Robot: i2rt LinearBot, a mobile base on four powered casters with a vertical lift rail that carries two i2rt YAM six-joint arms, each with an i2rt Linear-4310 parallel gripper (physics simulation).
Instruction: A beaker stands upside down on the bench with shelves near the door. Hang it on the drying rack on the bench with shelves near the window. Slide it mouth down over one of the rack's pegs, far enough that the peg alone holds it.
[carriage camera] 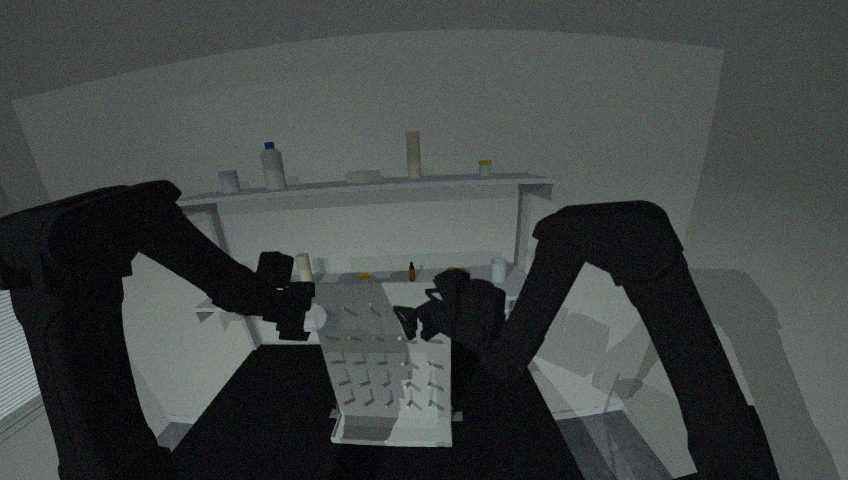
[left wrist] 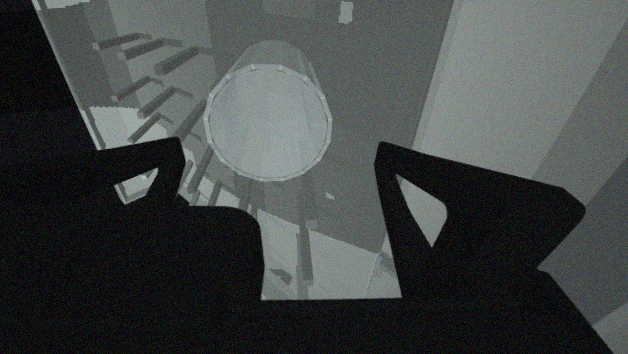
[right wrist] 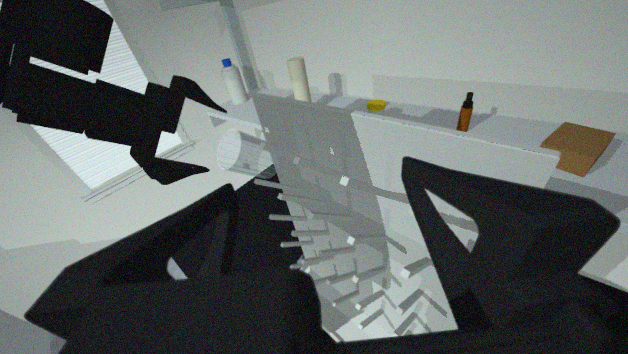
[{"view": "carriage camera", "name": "my left gripper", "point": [310,314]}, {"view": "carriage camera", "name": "my right gripper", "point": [410,299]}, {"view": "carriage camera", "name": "clear glass beaker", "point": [318,319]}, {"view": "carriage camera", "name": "ceiling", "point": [52,52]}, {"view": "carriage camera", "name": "drying rack board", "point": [356,296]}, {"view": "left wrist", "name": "my left gripper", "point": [281,151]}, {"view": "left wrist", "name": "clear glass beaker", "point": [262,120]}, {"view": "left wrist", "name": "drying rack board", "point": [375,71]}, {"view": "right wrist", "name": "my left gripper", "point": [216,141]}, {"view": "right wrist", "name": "my right gripper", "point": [316,179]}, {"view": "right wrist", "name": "drying rack board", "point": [367,147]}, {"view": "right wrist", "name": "brown box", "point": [580,146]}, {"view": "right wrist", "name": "cream cylinder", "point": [296,66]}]
